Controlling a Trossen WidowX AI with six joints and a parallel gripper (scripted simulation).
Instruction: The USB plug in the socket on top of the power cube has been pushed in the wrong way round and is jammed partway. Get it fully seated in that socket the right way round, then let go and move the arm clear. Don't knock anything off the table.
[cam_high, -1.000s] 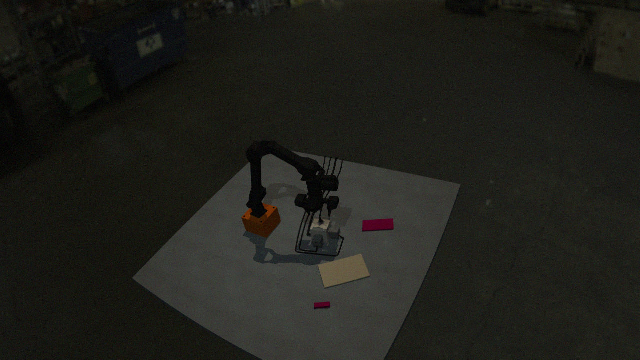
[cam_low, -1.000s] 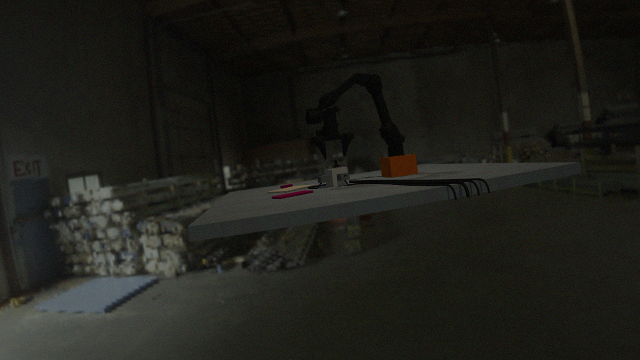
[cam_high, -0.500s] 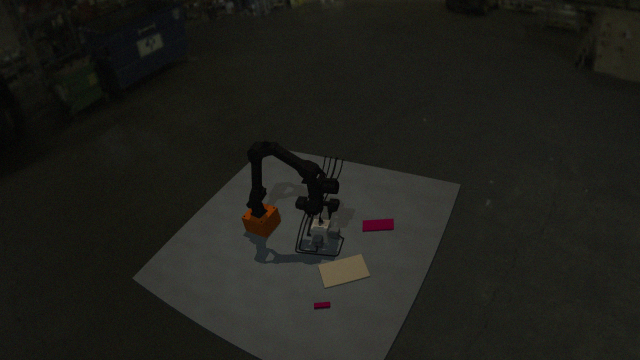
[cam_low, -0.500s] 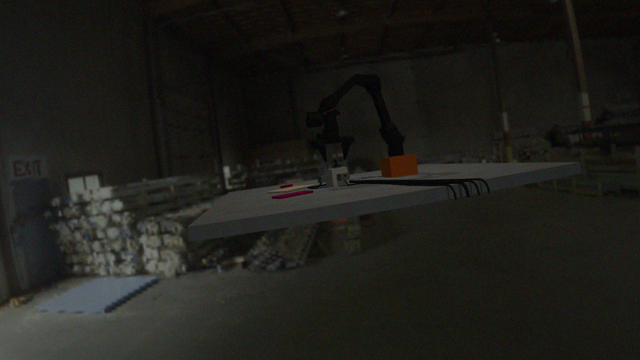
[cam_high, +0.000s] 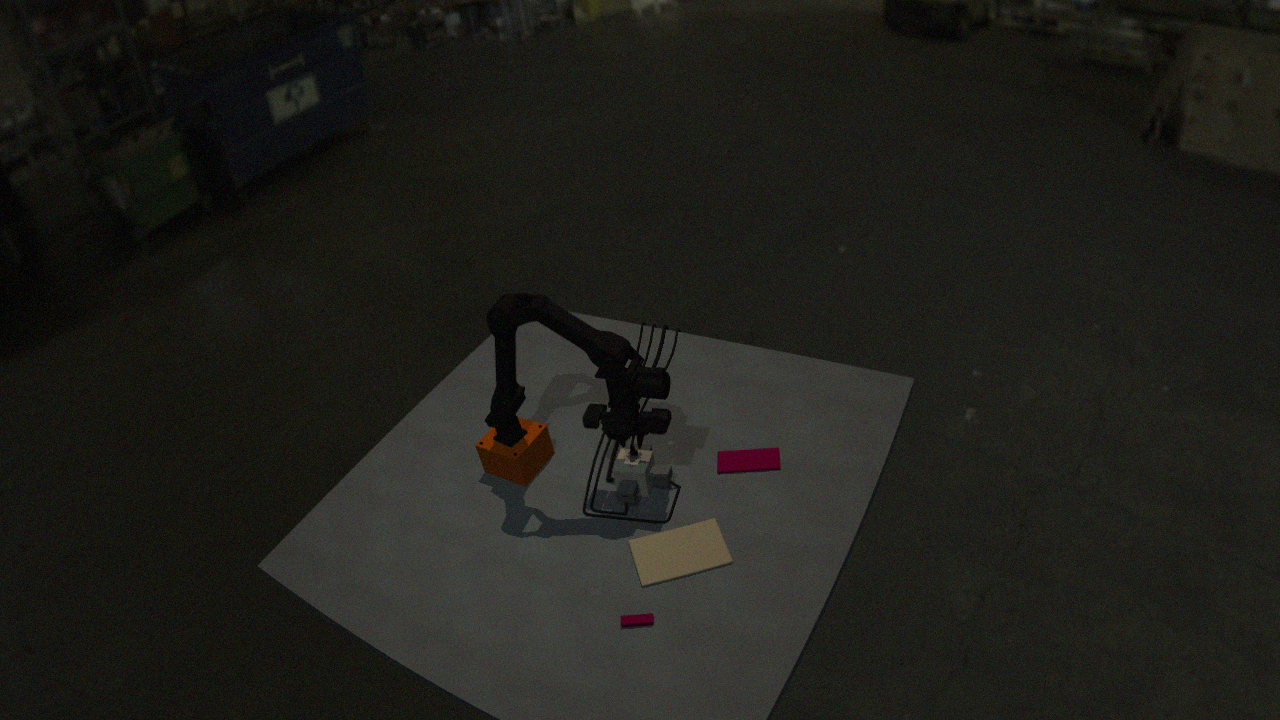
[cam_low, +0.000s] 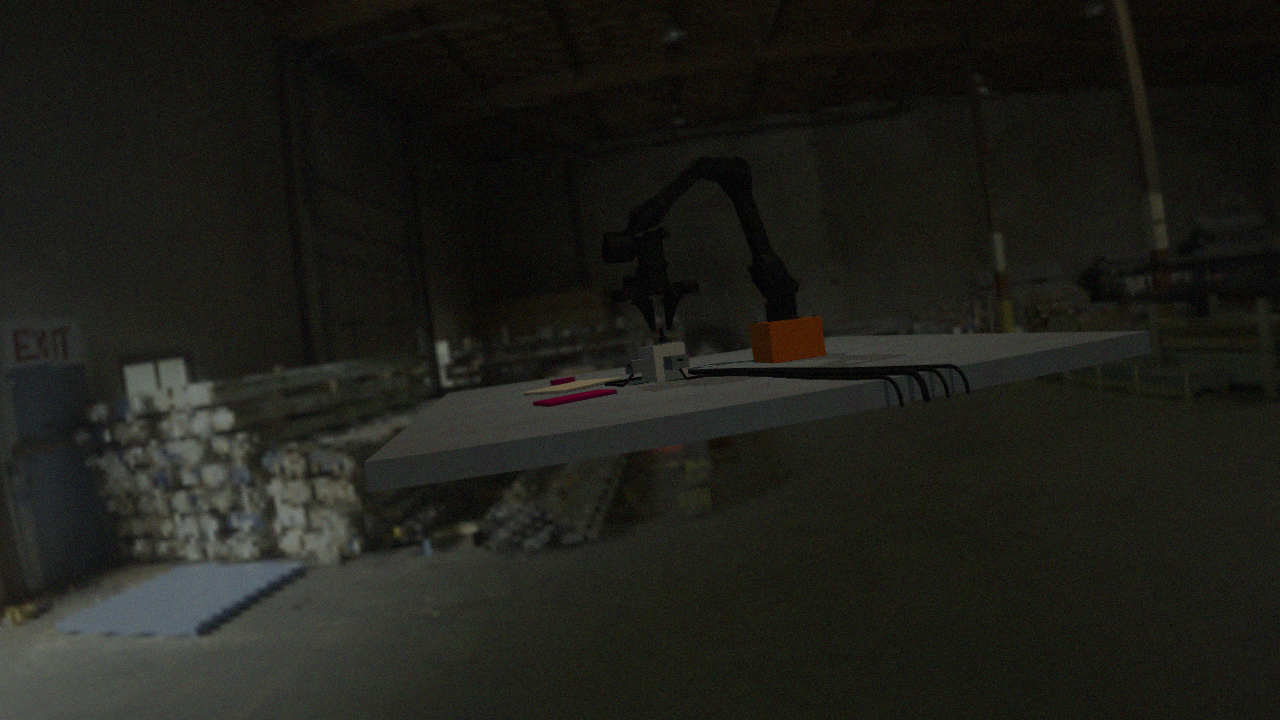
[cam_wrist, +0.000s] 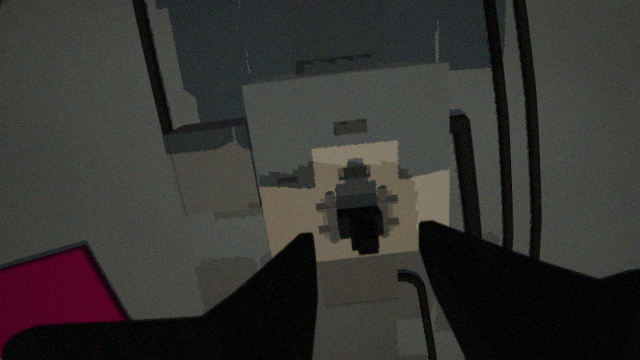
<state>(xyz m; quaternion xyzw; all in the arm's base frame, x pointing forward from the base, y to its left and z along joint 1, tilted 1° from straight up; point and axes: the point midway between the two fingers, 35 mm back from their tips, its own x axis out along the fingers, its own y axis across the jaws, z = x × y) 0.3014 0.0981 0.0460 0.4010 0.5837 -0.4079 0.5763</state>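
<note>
Now: gripper tip 2 cm above the dark USB plug. Round my gripper tip: beige card 21 cm ahead, 14 cm to the right, 10 cm below; magenta block 20 cm ahead, 17 cm to the left, 10 cm below; USB socket 4 cm below, 1 cm to the left.
</note>
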